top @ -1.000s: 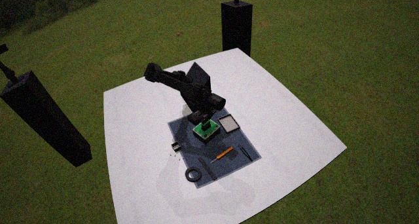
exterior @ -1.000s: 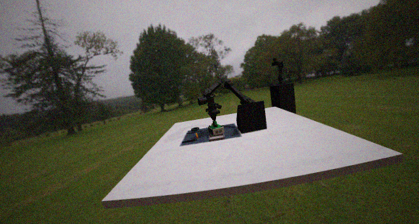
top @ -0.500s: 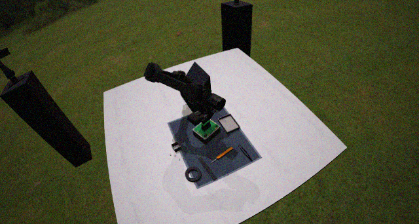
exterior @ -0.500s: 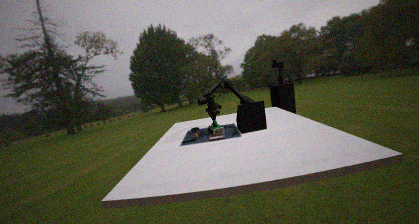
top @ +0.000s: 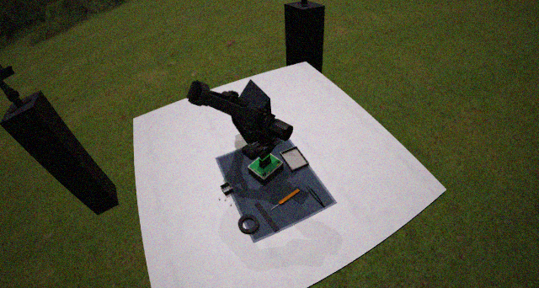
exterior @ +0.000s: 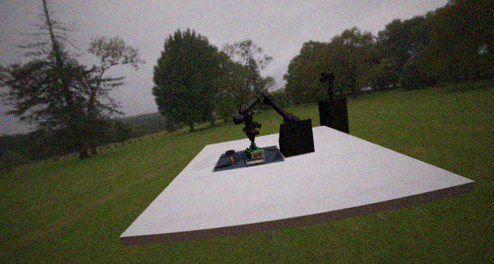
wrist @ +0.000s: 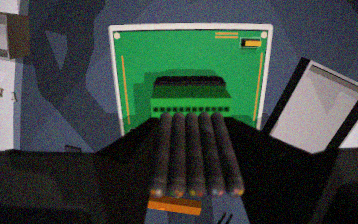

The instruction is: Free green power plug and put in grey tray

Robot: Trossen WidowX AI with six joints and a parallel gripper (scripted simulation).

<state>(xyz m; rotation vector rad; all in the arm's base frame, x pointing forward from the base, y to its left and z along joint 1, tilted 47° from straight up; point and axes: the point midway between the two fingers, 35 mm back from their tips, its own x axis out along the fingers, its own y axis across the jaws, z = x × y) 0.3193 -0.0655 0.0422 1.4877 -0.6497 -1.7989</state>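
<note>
Now: the green power plug 1 cm below my gripper tip. Round my gripper tip: grey tray (2 cm ahead, 14 cm to the left, 10 cm below); then dark bar (19 cm ahead, 12 cm to the right, 10 cm below); then dark blue mat (5 cm ahead, 1 cm to the right, 11 cm below).
</note>
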